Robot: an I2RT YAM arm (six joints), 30 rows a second.
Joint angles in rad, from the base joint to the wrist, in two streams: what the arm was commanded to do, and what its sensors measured. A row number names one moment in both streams.
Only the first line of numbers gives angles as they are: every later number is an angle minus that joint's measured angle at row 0.
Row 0, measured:
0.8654 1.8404 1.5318 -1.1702 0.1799 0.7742
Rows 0 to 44, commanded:
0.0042 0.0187 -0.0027 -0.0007 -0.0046 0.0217
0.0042 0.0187 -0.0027 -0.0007 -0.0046 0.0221
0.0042 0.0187 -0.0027 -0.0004 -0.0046 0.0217
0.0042 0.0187 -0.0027 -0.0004 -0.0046 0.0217
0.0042 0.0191 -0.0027 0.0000 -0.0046 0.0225
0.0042 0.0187 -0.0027 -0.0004 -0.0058 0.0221
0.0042 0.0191 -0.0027 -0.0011 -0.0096 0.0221
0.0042 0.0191 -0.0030 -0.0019 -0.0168 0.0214
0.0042 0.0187 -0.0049 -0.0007 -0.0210 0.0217
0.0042 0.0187 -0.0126 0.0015 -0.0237 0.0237
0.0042 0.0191 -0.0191 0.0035 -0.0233 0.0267
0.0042 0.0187 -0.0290 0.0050 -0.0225 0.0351
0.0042 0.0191 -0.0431 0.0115 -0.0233 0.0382
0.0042 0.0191 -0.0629 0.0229 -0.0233 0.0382
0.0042 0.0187 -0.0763 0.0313 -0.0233 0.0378
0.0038 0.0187 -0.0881 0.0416 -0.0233 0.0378
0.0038 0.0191 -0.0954 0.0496 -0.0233 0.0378
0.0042 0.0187 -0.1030 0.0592 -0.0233 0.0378
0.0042 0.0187 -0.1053 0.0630 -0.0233 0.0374
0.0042 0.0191 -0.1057 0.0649 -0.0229 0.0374
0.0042 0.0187 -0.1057 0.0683 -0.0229 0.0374
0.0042 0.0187 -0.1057 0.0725 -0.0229 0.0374
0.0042 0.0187 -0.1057 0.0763 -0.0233 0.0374
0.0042 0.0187 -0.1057 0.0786 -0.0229 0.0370
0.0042 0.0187 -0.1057 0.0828 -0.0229 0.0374
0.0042 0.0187 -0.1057 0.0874 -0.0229 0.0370
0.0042 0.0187 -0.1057 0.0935 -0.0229 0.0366
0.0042 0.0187 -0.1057 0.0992 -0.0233 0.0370
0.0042 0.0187 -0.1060 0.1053 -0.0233 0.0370
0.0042 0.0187 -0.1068 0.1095 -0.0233 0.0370
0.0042 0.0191 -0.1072 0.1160 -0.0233 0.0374
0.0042 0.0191 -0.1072 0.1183 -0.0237 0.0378
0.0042 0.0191 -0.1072 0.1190 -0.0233 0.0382
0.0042 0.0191 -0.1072 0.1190 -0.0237 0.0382
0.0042 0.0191 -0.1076 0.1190 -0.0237 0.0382
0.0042 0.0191 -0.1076 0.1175 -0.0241 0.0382
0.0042 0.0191 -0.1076 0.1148 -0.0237 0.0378
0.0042 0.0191 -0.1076 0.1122 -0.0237 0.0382
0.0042 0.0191 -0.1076 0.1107 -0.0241 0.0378
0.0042 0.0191 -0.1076 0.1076 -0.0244 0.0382
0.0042 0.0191 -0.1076 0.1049 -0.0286 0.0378
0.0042 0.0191 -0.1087 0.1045 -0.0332 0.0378
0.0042 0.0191 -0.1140 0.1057 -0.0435 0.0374
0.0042 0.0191 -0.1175 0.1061 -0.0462 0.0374
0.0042 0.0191 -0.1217 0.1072 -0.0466 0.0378
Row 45, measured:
0.0000 0.0027 -0.1049 0.1087 -0.0252 0.0187
